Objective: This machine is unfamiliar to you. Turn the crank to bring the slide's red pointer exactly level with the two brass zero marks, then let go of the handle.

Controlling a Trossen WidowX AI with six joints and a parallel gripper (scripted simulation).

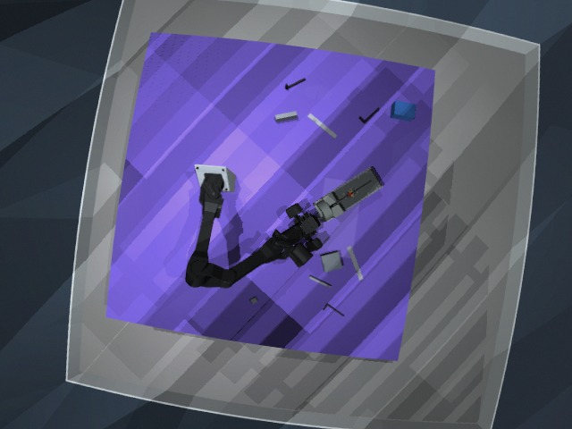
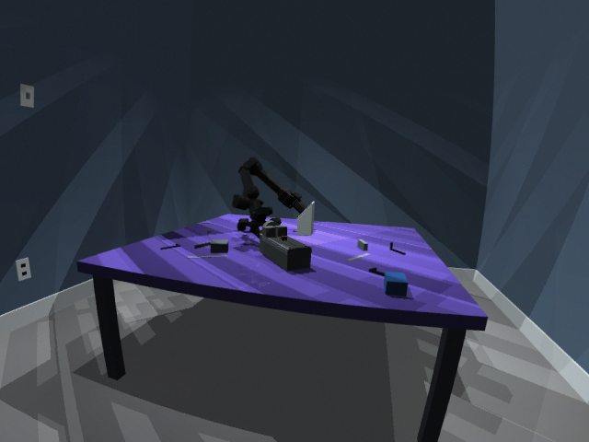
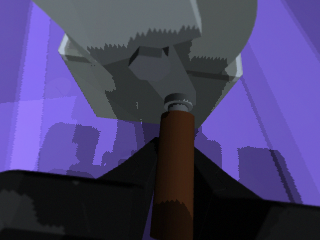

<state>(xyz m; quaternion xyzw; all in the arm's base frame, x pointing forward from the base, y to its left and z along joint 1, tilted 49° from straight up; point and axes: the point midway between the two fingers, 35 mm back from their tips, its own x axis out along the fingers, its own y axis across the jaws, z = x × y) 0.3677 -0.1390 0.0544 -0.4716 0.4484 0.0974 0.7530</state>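
Right now my gripper tip is 2 cm past the brown crank handle, 1 cm to the left of it and 3 cm below it. From my gripper tip the other things lie so: dark L-shaped key 9 cm ahead, 37 cm to the right, 3 cm below; then red pointer 12 cm ahead, 10 cm to the left, 5 cm above; then grey block 8 cm ahead, 16 cm to the right, 2 cm below.
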